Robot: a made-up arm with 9 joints. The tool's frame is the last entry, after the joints.
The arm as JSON. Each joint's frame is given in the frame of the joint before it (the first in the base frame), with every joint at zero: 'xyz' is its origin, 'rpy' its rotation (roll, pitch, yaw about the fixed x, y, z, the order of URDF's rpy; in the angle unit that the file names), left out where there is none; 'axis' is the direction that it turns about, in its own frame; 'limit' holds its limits. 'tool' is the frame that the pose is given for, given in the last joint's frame.
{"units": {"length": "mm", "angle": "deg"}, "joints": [
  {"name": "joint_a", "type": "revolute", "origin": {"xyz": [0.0, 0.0, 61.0]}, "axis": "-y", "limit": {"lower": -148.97, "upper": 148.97}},
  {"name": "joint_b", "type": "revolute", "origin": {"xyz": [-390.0, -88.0, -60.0]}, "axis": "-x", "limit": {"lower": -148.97, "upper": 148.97}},
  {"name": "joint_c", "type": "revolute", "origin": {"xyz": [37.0, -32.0, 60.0]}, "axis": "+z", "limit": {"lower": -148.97, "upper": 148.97}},
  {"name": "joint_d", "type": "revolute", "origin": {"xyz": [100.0, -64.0, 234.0]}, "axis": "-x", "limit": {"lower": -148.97, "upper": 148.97}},
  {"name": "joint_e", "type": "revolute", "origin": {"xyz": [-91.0, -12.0, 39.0]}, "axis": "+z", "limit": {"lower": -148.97, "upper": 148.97}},
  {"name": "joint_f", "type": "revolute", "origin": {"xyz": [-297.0, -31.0, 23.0]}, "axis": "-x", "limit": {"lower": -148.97, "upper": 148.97}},
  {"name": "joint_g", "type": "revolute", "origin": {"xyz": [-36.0, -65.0, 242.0]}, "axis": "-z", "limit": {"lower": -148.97, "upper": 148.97}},
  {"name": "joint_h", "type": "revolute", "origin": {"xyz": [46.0, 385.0, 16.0]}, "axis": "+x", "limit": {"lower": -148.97, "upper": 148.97}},
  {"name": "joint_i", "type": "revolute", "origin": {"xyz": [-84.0, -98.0, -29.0]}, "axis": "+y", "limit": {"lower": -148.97, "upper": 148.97}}
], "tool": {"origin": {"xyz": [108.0, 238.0, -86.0]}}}
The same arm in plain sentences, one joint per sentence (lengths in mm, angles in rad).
The arm has nine revolute joints in a row. What follows holds with every joint at zero, and every direction is one of the base frame's. The first joint is mounted 61 mm along +z from the base frame's origin and turns about -y, from -2.6 to 2.6 rad. The second joint is mounted 390 mm along -x and 88 mm along -y and 60 mm along -z from the first joint and turns about -x, from -2.6 to 2.6 rad. The third joint is mounted 37 mm along +x and 32 mm along -y and 60 mm along +z from the second joint and turns about +z, from -2.6 to 2.6 rad. The fourth joint is mounted 100 mm along +x and 64 mm along -y and 234 mm along +z from the third joint and turns about -x, from -2.6 to 2.6 rad. The fifth joint is mounted 91 mm along -x and 12 mm along -y and 39 mm along +z from the fourth joint and turns about +z, from -2.6 to 2.6 rad. The sixth joint is mounted 297 mm along -x and 31 mm along -y and 23 mm along +z from the fifth joint and turns about -x, from -2.6 to 2.6 rad. The seventh joint is mounted 36 mm along -x and 65 mm along -y and 242 mm along +z from the sixth joint and turns about -z, from -2.6 to 2.6 rad. The eighth joint is mounted 46 mm along +x and 385 mm along +y and 16 mm along +z from the seventh joint and turns about +x, from -2.6 to 2.6 rad. The ninth joint is mounted 84 mm along -x and 98 mm along -y and 29 mm along -z from the eighth joint and turns about +y, from -2.6 to 2.6 rad. The tool frame, which is the frame that the pose is given for, is mounted 108 mm along +x and 238 mm along +y and 86 mm along -z from the ninth joint; its axes are parallel to the base frame's.
